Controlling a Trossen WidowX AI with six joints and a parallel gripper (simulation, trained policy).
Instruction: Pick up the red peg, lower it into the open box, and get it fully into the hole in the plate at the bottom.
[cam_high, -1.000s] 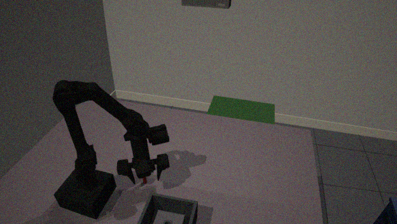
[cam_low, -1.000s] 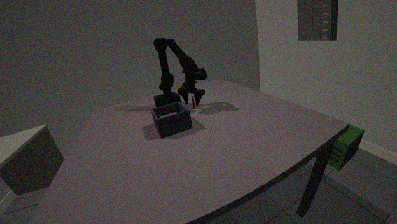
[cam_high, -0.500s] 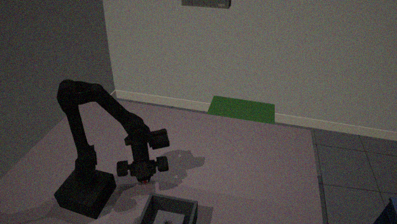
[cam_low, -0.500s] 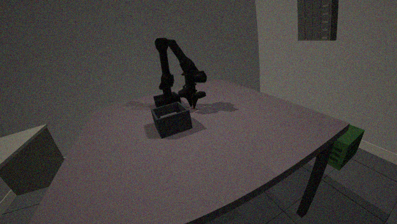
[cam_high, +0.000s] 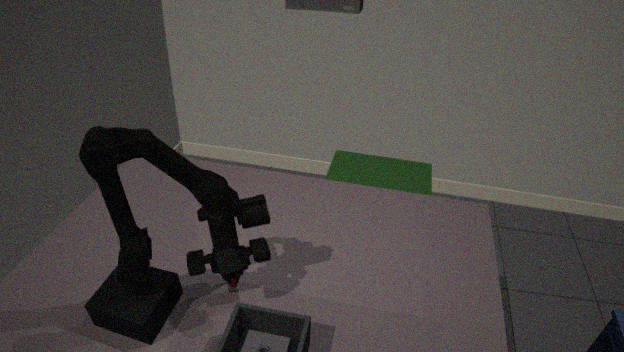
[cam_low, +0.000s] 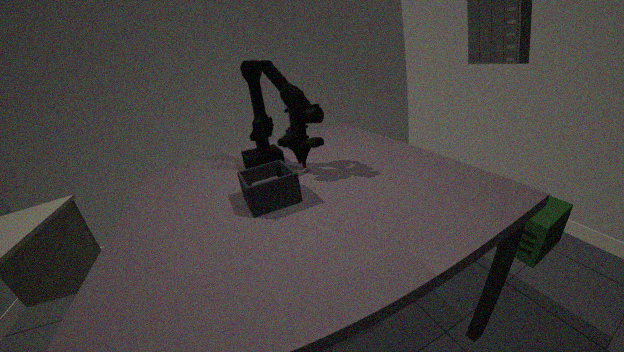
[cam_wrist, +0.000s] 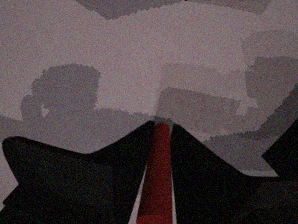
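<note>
Now: the dark box 140 mm ahead of my gripper tip, 160 mm to the right of it and 20 mm below it. From my gripper tip the other things lie so: red peg: 10 mm behind, 10 mm to the left, 20 mm above.
</note>
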